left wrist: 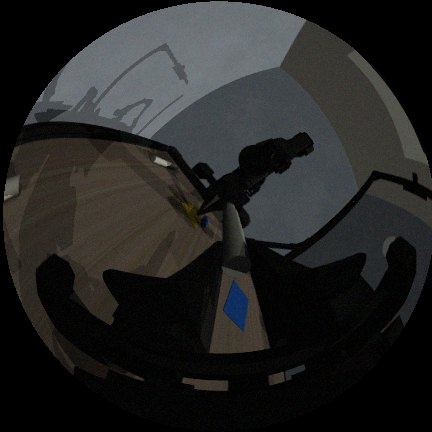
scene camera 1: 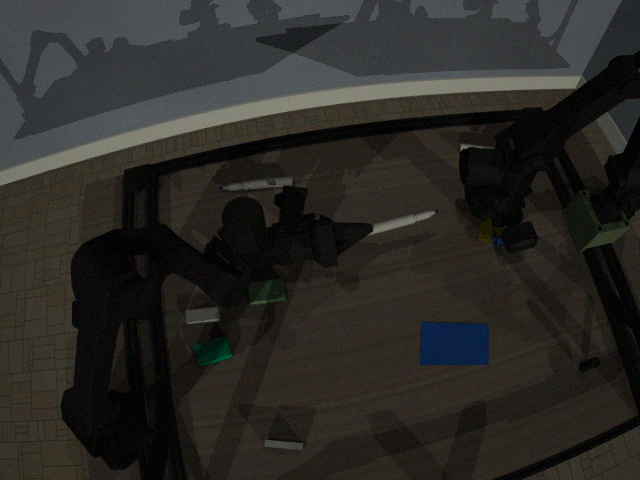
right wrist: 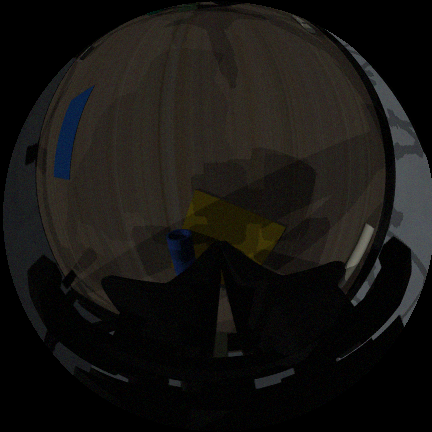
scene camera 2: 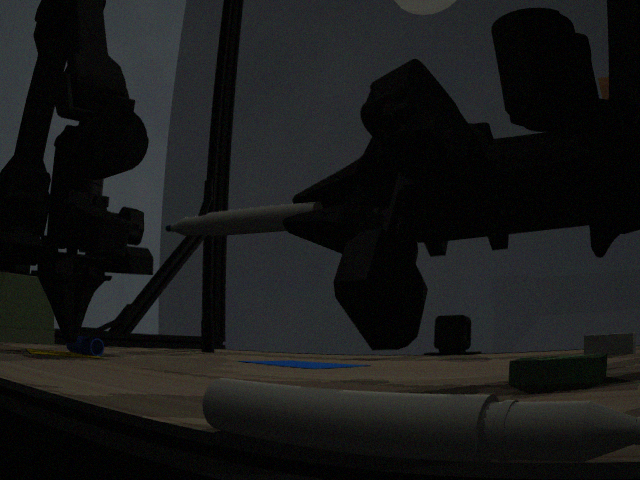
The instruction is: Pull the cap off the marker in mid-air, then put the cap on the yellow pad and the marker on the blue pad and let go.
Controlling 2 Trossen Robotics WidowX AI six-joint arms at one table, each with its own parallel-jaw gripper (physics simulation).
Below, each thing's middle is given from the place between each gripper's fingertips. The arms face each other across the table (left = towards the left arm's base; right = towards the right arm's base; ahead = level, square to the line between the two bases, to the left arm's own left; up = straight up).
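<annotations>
The blue cap (right wrist: pixel 179 241) sits 1 cm to the right of my right hand and 3 cm behind it. Counting from that same right hand, I find the blue pad (scene camera 1: pixel 441 343) 18 cm to the left, 16 cm behind and 1 cm below, while the light green block (scene camera 2: pixel 592 368) is 44 cm to the left and 6 cm ahead.
My left gripper is 11 cm above the light green block, 18 cm to the right of it and 1 cm short of it. The blue cap, measured from my left hand, is 8 cm behind, 27 cm to the right and 10 cm below. I also see the blue pad, which is 8 cm to the right of my left hand, 21 cm behind it and 11 cm below it.
</annotations>
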